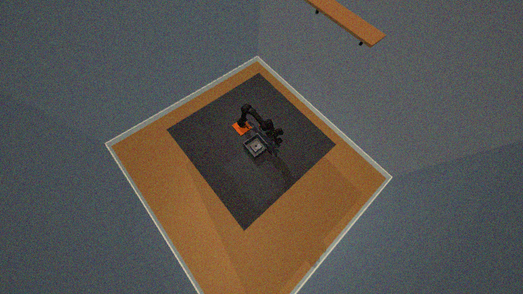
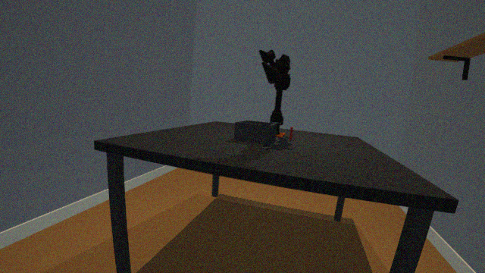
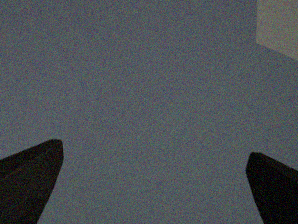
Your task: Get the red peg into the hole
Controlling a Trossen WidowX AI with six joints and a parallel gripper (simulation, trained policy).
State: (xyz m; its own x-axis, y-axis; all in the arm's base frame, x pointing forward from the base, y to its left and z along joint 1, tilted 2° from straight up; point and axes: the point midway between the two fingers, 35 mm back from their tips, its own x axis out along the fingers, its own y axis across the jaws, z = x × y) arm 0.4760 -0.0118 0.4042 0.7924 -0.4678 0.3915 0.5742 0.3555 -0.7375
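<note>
My gripper tip is now 35 cm past the red peg, 14 cm to the right of it and 38 cm above it. Also, from my gripper tip: light plate 20 cm behind, 4 cm to the right, 37 cm below; grey box 20 cm behind, 4 cm to the right, 39 cm below.
</note>
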